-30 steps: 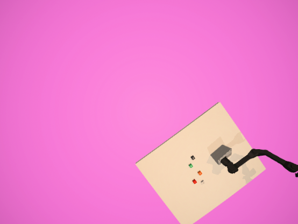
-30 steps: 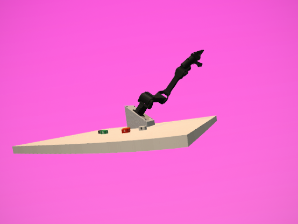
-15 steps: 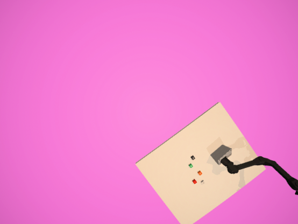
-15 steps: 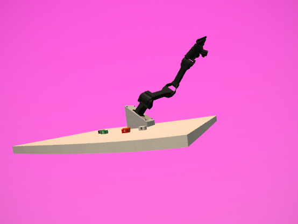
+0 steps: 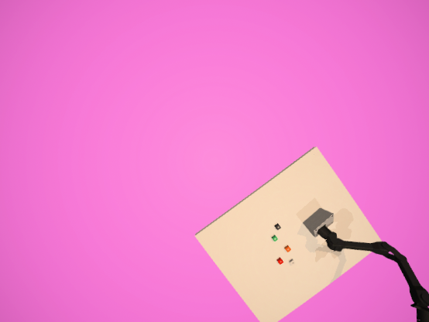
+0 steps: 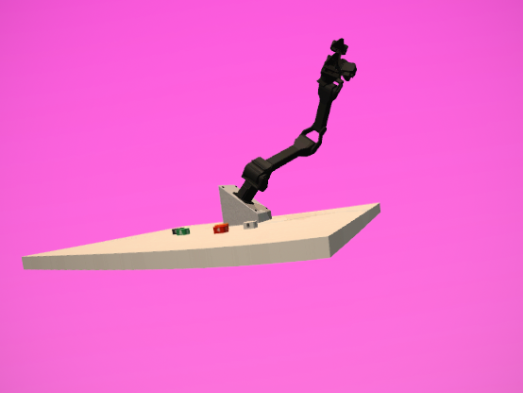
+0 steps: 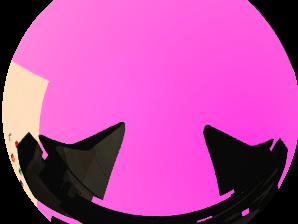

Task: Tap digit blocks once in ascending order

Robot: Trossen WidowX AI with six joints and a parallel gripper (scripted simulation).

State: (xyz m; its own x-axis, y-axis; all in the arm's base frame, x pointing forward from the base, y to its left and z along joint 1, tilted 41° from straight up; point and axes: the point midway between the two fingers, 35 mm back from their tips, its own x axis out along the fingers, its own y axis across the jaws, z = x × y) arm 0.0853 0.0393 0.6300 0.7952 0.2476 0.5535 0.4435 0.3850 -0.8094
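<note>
My gripper tip is 20 cm short of the black block, 59 cm to the left of it and 55 cm above it. Round my gripper tip: white block: 23 cm ahead, 30 cm to the right, 55 cm below; red block: 30 cm ahead, 36 cm to the right, 55 cm below; orange block: 21 cm ahead, 41 cm to the right, 55 cm below.
</note>
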